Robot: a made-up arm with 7 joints. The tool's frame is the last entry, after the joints.
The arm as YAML. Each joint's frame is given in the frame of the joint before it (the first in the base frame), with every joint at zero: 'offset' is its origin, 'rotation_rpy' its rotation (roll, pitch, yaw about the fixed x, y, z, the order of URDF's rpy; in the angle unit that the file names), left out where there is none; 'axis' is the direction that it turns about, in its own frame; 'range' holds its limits. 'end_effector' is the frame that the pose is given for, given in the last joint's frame.
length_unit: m
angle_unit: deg
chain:
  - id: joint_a
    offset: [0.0, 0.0, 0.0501]
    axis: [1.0, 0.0, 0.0]
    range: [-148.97, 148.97]
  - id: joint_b
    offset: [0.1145, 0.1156, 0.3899]
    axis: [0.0, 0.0, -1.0]
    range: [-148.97, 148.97]
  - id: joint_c
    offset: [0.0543, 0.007, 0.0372]
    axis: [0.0, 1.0, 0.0]
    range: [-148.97, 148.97]
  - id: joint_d
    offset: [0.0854, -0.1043, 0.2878]
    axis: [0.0, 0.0, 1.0]
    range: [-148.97, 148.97]
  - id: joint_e
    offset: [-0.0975, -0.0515, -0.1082]
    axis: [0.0, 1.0, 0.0]
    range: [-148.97, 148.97]
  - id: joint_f
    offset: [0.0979, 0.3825, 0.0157]
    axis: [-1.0, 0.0, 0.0]
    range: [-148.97, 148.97]
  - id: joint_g
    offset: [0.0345, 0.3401, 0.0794]
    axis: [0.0, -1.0, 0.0]
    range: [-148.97, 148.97]
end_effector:
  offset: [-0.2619, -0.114, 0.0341]
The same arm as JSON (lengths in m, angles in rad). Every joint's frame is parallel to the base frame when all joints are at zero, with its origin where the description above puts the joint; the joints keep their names.
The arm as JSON. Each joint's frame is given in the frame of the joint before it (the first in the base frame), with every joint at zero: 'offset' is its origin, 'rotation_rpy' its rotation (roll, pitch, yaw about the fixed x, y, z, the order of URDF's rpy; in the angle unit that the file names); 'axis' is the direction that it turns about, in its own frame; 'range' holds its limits. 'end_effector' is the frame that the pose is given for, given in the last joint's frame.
{"length_unit": "m", "angle_unit": "rad", "chain": [
  {"id": "joint_a", "offset": [0.0, 0.0, 0.0501], "rotation_rpy": [0.0, 0.0, 0.0], "axis": "+x", "range": [-2.6, 2.6]},
  {"id": "joint_b", "offset": [0.1145, 0.1156, 0.3899], "rotation_rpy": [0.0, 0.0, 0.0], "axis": "-z", "range": [-2.6, 2.6]},
  {"id": "joint_c", "offset": [0.0543, 0.007, 0.0372], "rotation_rpy": [0.0, 0.0, 0.0], "axis": "+y", "range": [-2.6, 2.6]},
  {"id": "joint_d", "offset": [0.0854, -0.1043, 0.2878], "rotation_rpy": [0.0, 0.0, 0.0], "axis": "+z", "range": [-2.6, 2.6]},
  {"id": "joint_e", "offset": [-0.0975, -0.0515, -0.1082], "rotation_rpy": [0.0, 0.0, 0.0], "axis": "+y", "range": [-2.6, 2.6]},
  {"id": "joint_f", "offset": [0.0979, 0.3825, 0.0157], "rotation_rpy": [0.0, 0.0, 0.0], "axis": "-x", "range": [-2.6, 2.6]},
  {"id": "joint_g", "offset": [0.0345, 0.3401, 0.0794], "rotation_rpy": [0.0, 0.0, 0.0], "axis": "-y", "range": [-2.6, 2.6]}
], "end_effector": {"offset": [-0.2619, -0.114, 0.0341], "rotation_rpy": [0.0, 0.0, 0.0]}}

